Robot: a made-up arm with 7 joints. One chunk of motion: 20 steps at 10 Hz.
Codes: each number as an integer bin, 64 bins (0 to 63) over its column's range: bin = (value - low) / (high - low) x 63, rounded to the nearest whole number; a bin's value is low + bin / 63 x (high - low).
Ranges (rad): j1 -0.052..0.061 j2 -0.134..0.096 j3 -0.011..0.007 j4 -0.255..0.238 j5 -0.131..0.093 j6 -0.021..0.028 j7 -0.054..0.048
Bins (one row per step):
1: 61 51 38 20 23 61 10
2: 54 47 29 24 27 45 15
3: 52 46 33 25 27 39 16
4: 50 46 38 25 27 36 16
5: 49 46 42 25 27 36 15
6: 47 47 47 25 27 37 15
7: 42 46 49 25 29 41 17
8: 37 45 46 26 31 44 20
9: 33 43 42 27 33 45 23
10: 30 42 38 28 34 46 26
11: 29 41 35 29 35 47 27
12: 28 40 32 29 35 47 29
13: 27 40 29 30 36 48 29
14: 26 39 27 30 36 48 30
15: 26 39 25 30 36 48 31
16: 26 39 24 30 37 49 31
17: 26 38 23 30 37 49 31
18: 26 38 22 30 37 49 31
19: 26 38 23 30 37 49 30
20: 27 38 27 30 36 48 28
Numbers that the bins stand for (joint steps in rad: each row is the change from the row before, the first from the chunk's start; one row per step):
1: 0.05741 0.05219 -0.00014 -0.09849 -0.04922 0.02644 -0.03781
2: 0.04486 0.03759 -0.00271 -0.06719 -0.03500 0.01400 -0.02971
3: 0.04127 0.03394 -0.00157 -0.05937 -0.03500 0.00933 -0.02810
4: 0.03768 0.03394 -0.00014 -0.05937 -0.03500 0.00700 -0.02810
5: 0.03589 0.03394 0.00100 -0.05937 -0.03500 0.00700 -0.02971
6: 0.03230 0.03759 0.00243 -0.05937 -0.03500 0.00778 -0.02971
7: 0.02333 0.03394 0.00300 -0.05937 -0.02789 0.01089 -0.02648
8: 0.01437 0.03029 0.00214 -0.05154 -0.02078 0.01322 -0.02162
9: 0.00719 0.02298 0.00100 -0.04371 -0.01367 0.01400 -0.01676
10: 0.00181 0.01933 -0.00014 -0.03589 -0.01011 0.01478 -0.01190
11: 0.00002 0.01568 -0.00100 -0.02806 -0.00656 0.01556 -0.01029
12: -0.00178 0.01203 -0.00186 -0.02806 -0.00656 0.01556 -0.00705
13: -0.00357 0.01203 -0.00271 -0.02024 -0.00300 0.01633 -0.00705
14: -0.00537 0.00838 -0.00329 -0.02024 -0.00300 0.01633 -0.00543
15: -0.00537 0.00838 -0.00386 -0.02024 -0.00300 0.01633 -0.00381
16: -0.00537 0.00838 -0.00414 -0.02024 0.00056 0.01711 -0.00381
17: -0.00537 0.00473 -0.00443 -0.02024 0.00056 0.01711 -0.00381
18: -0.00537 0.00473 -0.00471 -0.02024 0.00056 0.01711 -0.00381
19: -0.00537 0.00473 -0.00443 -0.02024 0.00056 0.01711 -0.00543
20: -0.00357 0.00473 -0.00329 -0.02024 -0.00300 0.01633 -0.00867

